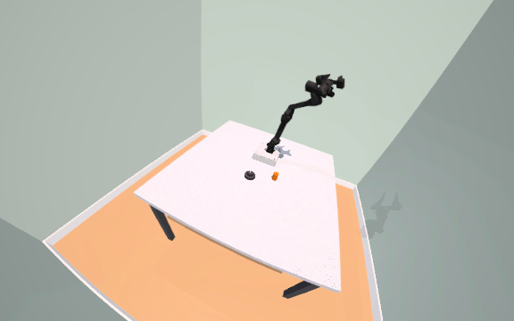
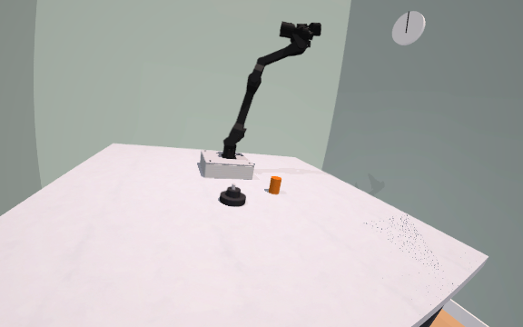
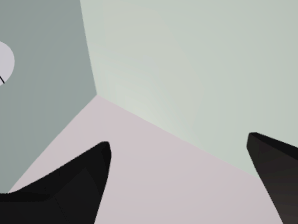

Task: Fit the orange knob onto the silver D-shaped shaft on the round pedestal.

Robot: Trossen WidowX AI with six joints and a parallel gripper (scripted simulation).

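Right now my gripper tip is 31 cm short of the orange knob, 13 cm to the left of it and 74 cm above it. From my gripper tip the other things lie so: dark round pedestal: 39 cm ahead, 31 cm to the right, 75 cm below.
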